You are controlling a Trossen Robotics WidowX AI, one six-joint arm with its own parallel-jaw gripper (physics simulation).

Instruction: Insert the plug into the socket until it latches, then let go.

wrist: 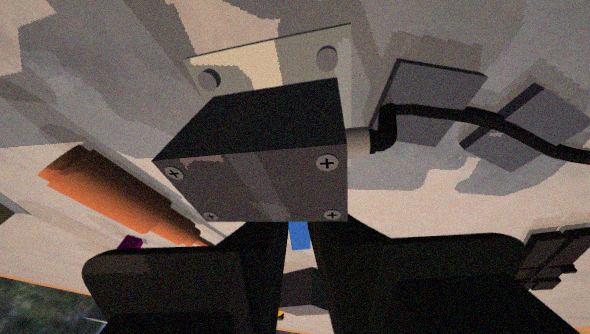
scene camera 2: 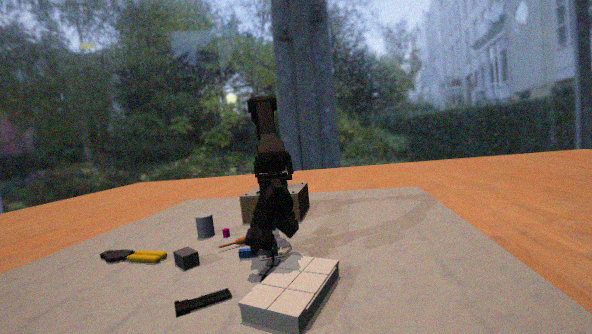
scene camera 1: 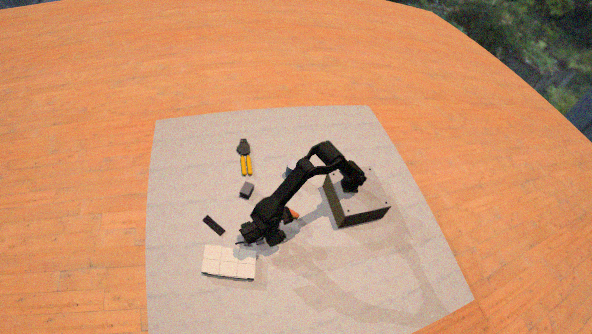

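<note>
My gripper is low over the grey mat, just behind the white tiled block. It is shut on the plug, a dark grey box-shaped body with cross-head screws on a pale plate with two holes. A short pale pin sticks out of the plug's right side and meets a black cable end at the grey socket housing. In the scene views the arm hides the plug and socket.
A white tiled block lies in front of the gripper. Around it are a blue block, an orange screwdriver, a black bar, a dark cube, yellow pliers and a grey cylinder. The arm's base box stands behind.
</note>
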